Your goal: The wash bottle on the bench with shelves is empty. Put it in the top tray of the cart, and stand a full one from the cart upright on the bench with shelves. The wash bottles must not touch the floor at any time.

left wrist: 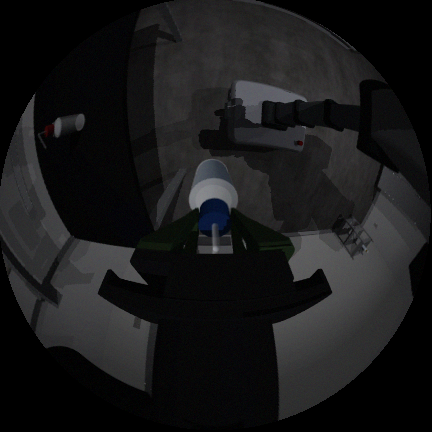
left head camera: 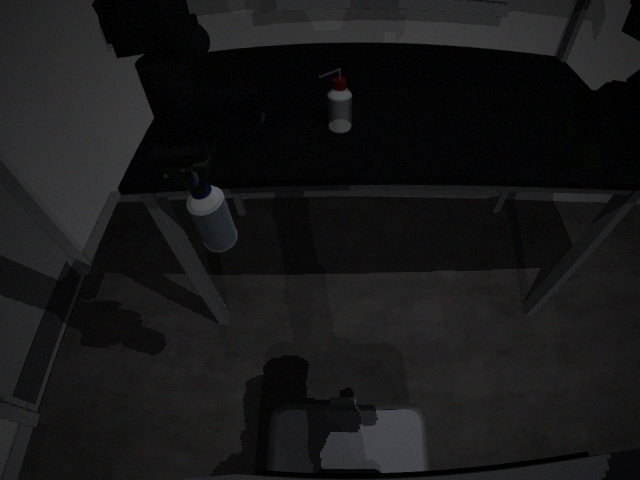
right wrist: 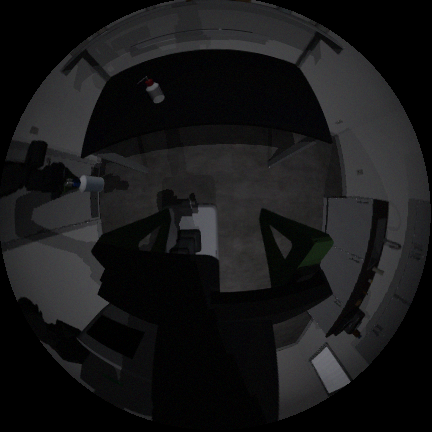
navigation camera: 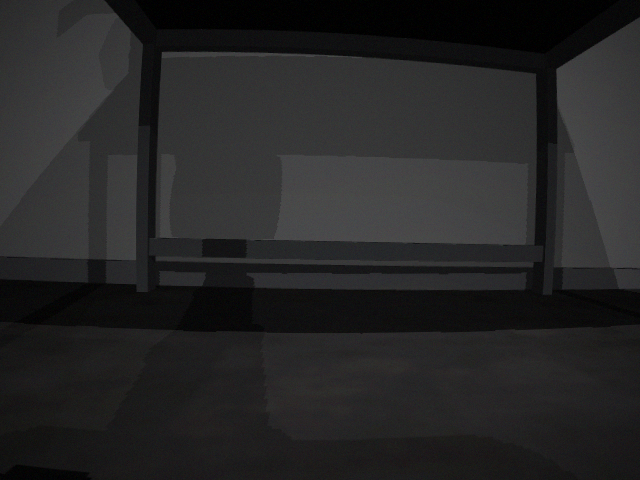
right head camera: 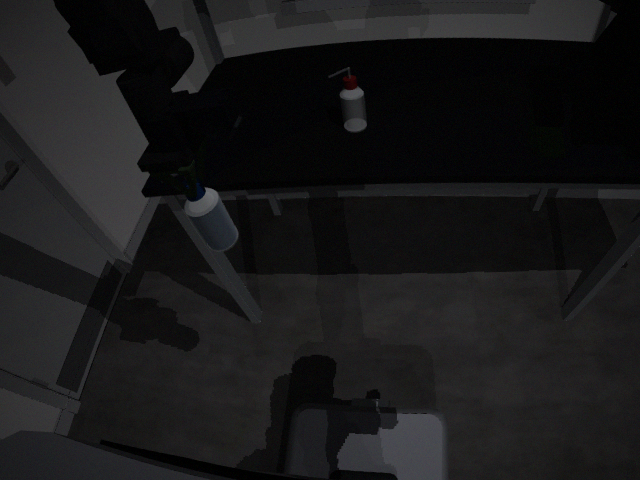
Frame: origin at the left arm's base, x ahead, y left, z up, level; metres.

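Where they show: left gripper, fingertip midpoint: [left wrist: 214, 212] [left head camera: 202, 185] [right wrist: 76, 182] [right head camera: 196, 188]; right gripper, fingertip midpoint: [left head camera: 592, 161] [right wrist: 214, 213] [right head camera: 577, 149].
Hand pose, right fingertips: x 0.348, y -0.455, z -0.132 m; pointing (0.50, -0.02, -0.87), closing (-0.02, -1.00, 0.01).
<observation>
Things, the pixels of their centre, and the offset from my right fingertips. Level surfaces: height alone.
- translucent wash bottle with a red cap, body centre: [right head camera: 348, 98] [left head camera: 335, 99] [left wrist: 60, 129] [right wrist: 150, 88] dz -0.277, dx +0.533, dy +0.270 m
- black bench top at its surface level: dz -0.364 m
- blue-capped wash bottle at the middle of its body: [left wrist: 212, 202] [left head camera: 201, 205] [right head camera: 199, 207] [right wrist: 83, 183] dz -0.185, dx +0.101, dy +0.478 m
A translucent wash bottle with a red cap [left head camera: 340, 108] [right head camera: 353, 107] [left wrist: 67, 125] [right wrist: 155, 92] stands upright on the black bench top [left head camera: 439, 129] [right head camera: 454, 129] [left wrist: 100, 170] [right wrist: 225, 100] and looks empty. My left gripper [left head camera: 199, 180] [right head camera: 187, 181] [left wrist: 214, 212] is shut on the neck of a blue-capped wash bottle [left head camera: 214, 224] [right head camera: 212, 224] [left wrist: 212, 180] [right wrist: 92, 183]. That bottle looks filled, tilts slightly in the head views, and hangs in the air by the bench's front left corner. My right gripper [right wrist: 214, 213] is open and empty, its fingers wide apart, away from both bottles.
Bench legs [left head camera: 183, 253] [right head camera: 227, 268] rise below the held bottle. A low rail [navigation camera: 361, 250] joins the rear legs. The pale robot base [left head camera: 387, 444] [right head camera: 413, 444] [left wrist: 265, 92] stands before the bench. A small shelved frame, possibly the cart, shows far off in the left wrist view. Cabinets [right wrist: 350, 222] stand at the right.
</observation>
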